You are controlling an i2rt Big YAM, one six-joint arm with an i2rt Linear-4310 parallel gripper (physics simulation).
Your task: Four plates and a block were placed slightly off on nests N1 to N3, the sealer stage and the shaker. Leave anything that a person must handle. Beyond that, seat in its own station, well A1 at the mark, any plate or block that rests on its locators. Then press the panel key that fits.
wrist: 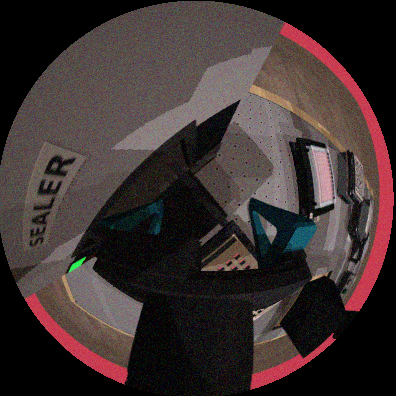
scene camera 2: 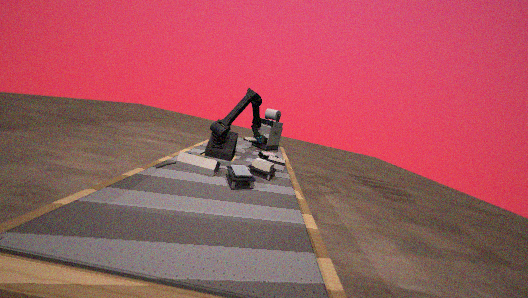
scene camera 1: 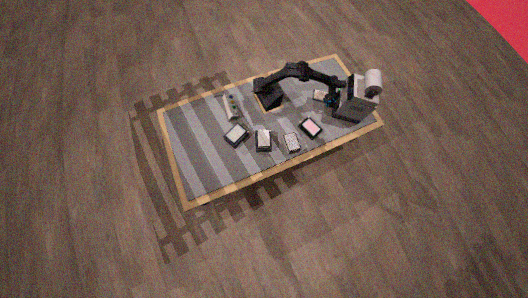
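My gripper (scene camera 1: 330, 101) (scene camera 2: 259, 139) (wrist: 205, 202) is open and empty, low beside the sealer (scene camera 1: 356, 109) (scene camera 2: 272, 136) (wrist: 55, 195). A tan plate with dark wells (scene camera 1: 319, 95) (wrist: 231, 257) lies next to it, partly hidden by the gripper body in the wrist view. A pink plate (scene camera 1: 311, 127) (wrist: 322, 177) sits on a black holder. A pale plate with wells (scene camera 1: 291, 142) (wrist: 358, 175), a white-topped piece (scene camera 1: 263, 138) (scene camera 2: 263, 165) and a pale plate (scene camera 1: 236, 134) (scene camera 2: 241, 171) stand in a row beyond. Their exact seating is too small to tell.
The key panel (scene camera 1: 230, 107) (scene camera 2: 195, 162) with small coloured keys stands left of the arm base (scene camera 1: 270, 96) (scene camera 2: 222, 145). A white cylinder (scene camera 1: 373, 80) (scene camera 2: 272, 114) rises at the sealer. A green light (wrist: 77, 264) shows beside the sealer wall. The table has a wooden edge (scene camera 1: 260, 175).
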